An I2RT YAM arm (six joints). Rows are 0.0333 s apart.
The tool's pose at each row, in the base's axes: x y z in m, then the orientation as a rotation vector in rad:
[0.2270 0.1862 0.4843 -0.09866 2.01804 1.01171]
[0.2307 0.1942 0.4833 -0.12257 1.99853 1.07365]
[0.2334 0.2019 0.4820 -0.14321 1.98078 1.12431]
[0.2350 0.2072 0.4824 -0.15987 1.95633 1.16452]
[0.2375 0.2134 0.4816 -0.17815 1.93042 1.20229]
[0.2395 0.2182 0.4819 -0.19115 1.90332 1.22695]
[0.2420 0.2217 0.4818 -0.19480 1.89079 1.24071]
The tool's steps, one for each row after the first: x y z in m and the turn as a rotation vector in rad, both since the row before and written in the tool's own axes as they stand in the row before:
[0.0006 0.0032 0.0082 -0.05476 0.00642 0.00873]
[0.0014 0.0028 0.0076 -0.04555 0.00505 0.00638]
[0.0002 0.0027 0.0049 -0.03954 -0.00389 0.00182]
[0.0007 0.0017 0.0065 -0.03905 -0.00440 -0.00051]
[-0.0001 0.0017 0.0049 -0.02938 -0.01031 -0.00433]
[-0.0005 0.0004 0.0043 -0.01433 -0.00511 0.00069]

